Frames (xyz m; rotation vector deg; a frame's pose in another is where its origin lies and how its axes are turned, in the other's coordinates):
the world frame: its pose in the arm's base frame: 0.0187 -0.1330 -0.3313 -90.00 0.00 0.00
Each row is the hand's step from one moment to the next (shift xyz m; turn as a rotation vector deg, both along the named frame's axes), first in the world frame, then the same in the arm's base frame.
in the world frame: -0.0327 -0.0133 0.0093 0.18 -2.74 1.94
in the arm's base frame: -0.0327 0.0093 0.0133 0.18 1.94 2.74
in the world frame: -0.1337 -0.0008 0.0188 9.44 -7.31 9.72
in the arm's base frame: -0.1337 0.0188 0.0008 9.44 9.72 7.31
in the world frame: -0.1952 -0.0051 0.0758 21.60 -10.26 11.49
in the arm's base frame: -0.1952 0.0758 0.0051 21.60 11.49 10.26
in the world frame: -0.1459 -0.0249 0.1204 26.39 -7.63 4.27
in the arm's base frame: -0.1459 0.1204 0.0249 26.39 4.27 7.63
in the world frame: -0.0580 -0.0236 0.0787 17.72 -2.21 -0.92
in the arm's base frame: -0.0580 0.0787 0.0236 17.72 -0.92 2.21
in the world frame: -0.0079 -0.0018 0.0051 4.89 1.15 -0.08
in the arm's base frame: -0.0079 0.0051 0.0018 4.89 -0.08 -1.15
